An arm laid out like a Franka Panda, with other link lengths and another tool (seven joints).
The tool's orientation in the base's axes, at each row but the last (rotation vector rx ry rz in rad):
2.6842, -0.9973, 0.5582
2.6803, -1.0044, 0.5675
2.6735, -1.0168, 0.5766
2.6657, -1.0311, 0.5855
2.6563, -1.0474, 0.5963
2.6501, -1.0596, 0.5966
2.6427, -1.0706, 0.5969
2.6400, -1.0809, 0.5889
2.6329, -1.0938, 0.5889
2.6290, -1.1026, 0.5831
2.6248, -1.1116, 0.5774
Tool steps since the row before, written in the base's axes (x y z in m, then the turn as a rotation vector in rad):
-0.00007, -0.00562, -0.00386, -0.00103, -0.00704, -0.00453
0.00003, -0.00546, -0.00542, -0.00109, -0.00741, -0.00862
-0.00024, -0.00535, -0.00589, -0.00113, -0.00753, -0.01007
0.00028, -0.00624, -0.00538, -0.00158, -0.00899, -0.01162
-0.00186, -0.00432, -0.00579, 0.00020, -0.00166, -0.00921
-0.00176, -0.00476, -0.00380, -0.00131, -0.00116, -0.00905
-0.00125, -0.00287, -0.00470, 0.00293, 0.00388, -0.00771
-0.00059, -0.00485, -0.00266, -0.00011, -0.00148, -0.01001
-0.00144, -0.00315, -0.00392, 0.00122, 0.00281, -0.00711
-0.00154, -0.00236, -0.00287, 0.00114, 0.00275, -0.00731
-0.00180, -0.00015, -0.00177, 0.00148, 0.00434, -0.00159
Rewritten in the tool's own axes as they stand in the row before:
0.00157, 0.00394, 0.00534, 0.00144, 0.00558, 0.00616
0.00087, 0.00364, 0.00672, -0.00014, 0.00560, 0.00995
0.00041, 0.00370, 0.00704, -0.00073, 0.00562, 0.01128
0.00152, 0.00402, 0.00704, -0.00085, 0.00689, 0.01304
-0.00123, 0.00406, 0.00613, -0.00299, 0.00052, 0.00885
0.00003, 0.00441, 0.00455, -0.00422, 0.00123, 0.00810
-0.00117, 0.00264, 0.00485, -0.00394, -0.00525, 0.00633
0.00143, 0.00367, 0.00393, -0.00362, 0.00054, 0.00943
-0.00071, 0.00300, 0.00423, -0.00415, -0.00323, 0.00568
-0.00077, 0.00257, 0.00299, -0.00425, -0.00314, 0.00586
-0.00183, 0.00131, 0.00116, -0.00252, -0.00414, 0.00026

